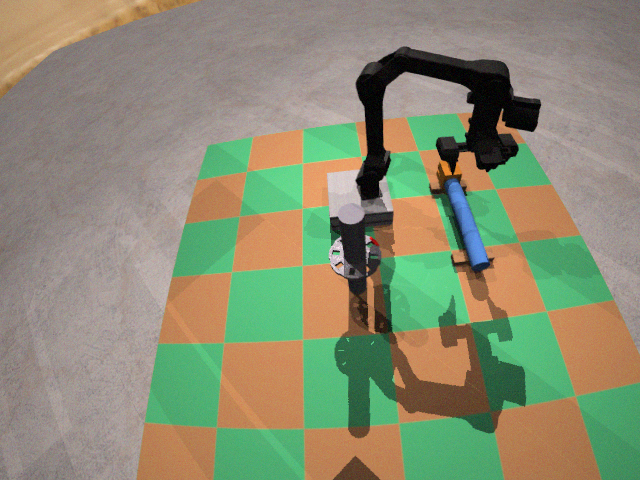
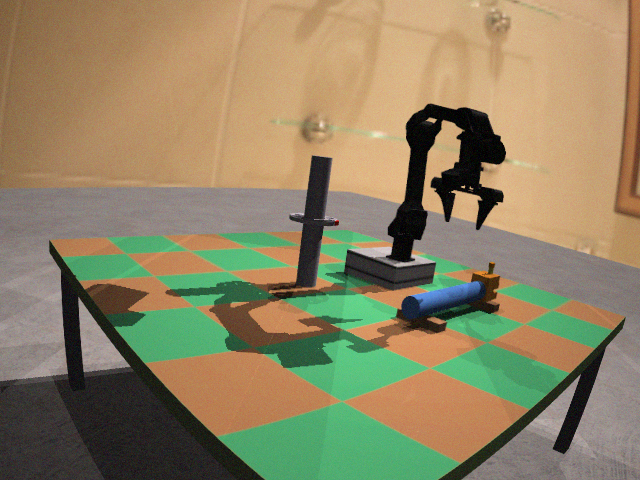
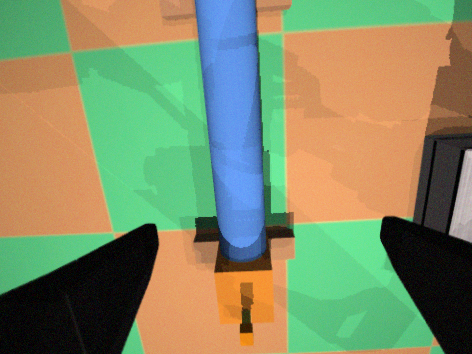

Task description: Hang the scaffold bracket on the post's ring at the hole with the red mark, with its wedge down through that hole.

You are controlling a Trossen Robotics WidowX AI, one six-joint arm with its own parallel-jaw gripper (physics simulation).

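The scaffold bracket is a blue tube [image 1: 466, 227] [image 2: 444, 300] [image 3: 235, 125] with an orange head [image 1: 448, 174] [image 2: 484, 283] [image 3: 244, 297] at one end. A small orange wedge [image 2: 491, 268] [image 3: 246, 339] sticks up from the head. The tube lies level on two low brown supports [image 1: 457, 258] [image 2: 434, 324]. The grey post [image 1: 353, 232] [image 2: 316, 191] stands upright and carries a ring with holes [image 1: 333, 259] [image 2: 296, 217]. A red mark [image 1: 373, 240] [image 2: 336, 222] is on the ring's rim. My gripper [image 1: 469, 170] [image 2: 463, 225] [image 3: 268, 230] is open and empty, pointing down above the head end, with fingertips either side of the bracket's line.
The arm's grey base block [image 1: 341, 191] [image 2: 382, 263] [image 3: 462, 195] sits between the post and the bracket, set back from the post. All stand on a green and orange checkered table [image 1: 263, 382] [image 2: 279, 392]. The upright post and its projecting ring are obstacles beside the base.
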